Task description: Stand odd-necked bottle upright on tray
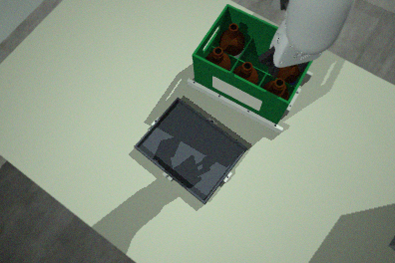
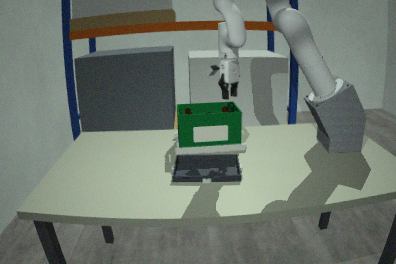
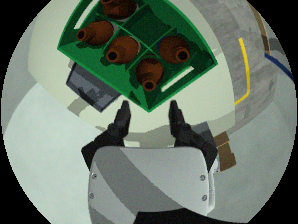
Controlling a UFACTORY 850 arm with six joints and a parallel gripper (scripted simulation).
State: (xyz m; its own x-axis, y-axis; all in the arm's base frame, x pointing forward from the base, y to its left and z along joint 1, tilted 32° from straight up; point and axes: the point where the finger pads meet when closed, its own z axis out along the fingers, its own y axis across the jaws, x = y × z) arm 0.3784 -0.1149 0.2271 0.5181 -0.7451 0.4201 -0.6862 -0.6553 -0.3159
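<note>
Right now the green crate is 16 cm below my hand, 8 cm ahead of it and 6 cm to the right of it. The rest, counted from my hand: dark grey tray: 23 cm below, 21 cm to the left, 17 cm ahead.
</note>
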